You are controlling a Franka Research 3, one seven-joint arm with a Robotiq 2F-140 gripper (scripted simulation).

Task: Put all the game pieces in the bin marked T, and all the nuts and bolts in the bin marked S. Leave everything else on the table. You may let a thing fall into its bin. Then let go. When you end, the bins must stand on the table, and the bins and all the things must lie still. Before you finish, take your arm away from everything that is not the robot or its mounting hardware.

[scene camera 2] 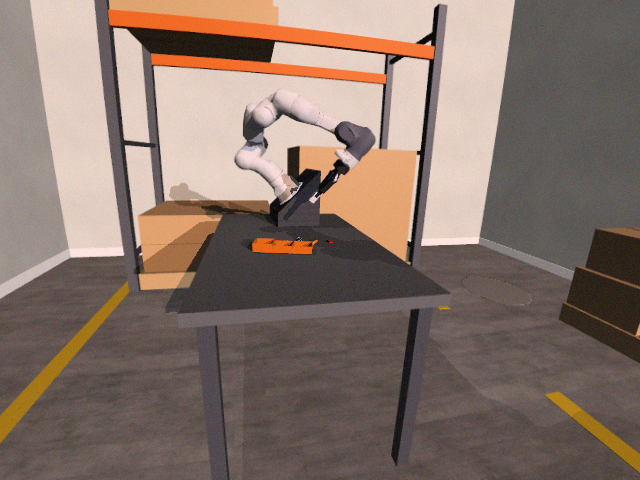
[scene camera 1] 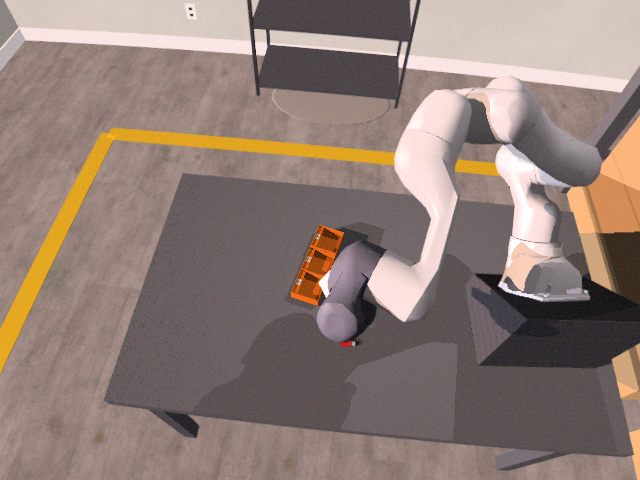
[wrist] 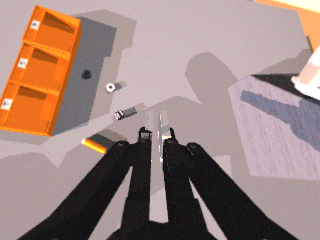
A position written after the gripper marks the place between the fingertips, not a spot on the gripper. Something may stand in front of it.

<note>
In view: the gripper (wrist: 155, 120) and an orange bin tray (scene camera 1: 321, 256).
The orange bin tray also shows in scene camera 2 (scene camera 2: 264, 245).
</note>
